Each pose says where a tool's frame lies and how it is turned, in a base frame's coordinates. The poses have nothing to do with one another.
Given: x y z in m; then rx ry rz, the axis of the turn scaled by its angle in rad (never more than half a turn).
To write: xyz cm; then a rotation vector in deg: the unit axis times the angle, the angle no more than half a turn. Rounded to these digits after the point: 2 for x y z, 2 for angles.
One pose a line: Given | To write
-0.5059, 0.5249, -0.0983, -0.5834, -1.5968, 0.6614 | -50.59, 52.49, -9.83, -33.43, -91.49, 37.90
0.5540, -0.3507, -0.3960, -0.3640, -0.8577, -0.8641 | 55.40, -35.07, -39.60, -20.86, -49.14, -49.51
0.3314, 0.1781, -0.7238, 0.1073, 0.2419, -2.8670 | 33.14, 17.81, -72.38, 6.15, 13.86, -164.27
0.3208, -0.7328, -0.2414, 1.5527, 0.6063, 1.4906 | 32.08, -73.28, -24.14, 88.96, 34.74, 85.41
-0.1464, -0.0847, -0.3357, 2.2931, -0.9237, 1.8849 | -14.64, -8.47, -33.57, 131.38, -52.92, 108.00
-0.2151, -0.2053, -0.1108, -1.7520, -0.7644, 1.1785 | -21.51, -20.53, -11.08, -100.38, -43.80, 67.52
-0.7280, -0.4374, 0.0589, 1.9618, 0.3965, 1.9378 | -72.80, -43.74, 5.89, 112.40, 22.72, 111.03
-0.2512, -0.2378, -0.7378, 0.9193, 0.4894, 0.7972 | -25.12, -23.78, -73.78, 52.67, 28.04, 45.68
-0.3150, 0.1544, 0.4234, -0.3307, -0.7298, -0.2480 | -31.50, 15.44, 42.34, -18.95, -41.81, -14.21
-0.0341, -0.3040, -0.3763, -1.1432, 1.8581, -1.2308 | -3.41, -30.40, -37.63, -65.50, 106.46, -70.52
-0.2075, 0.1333, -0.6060, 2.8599, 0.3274, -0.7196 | -20.75, 13.33, -60.60, 163.86, 18.76, -41.23
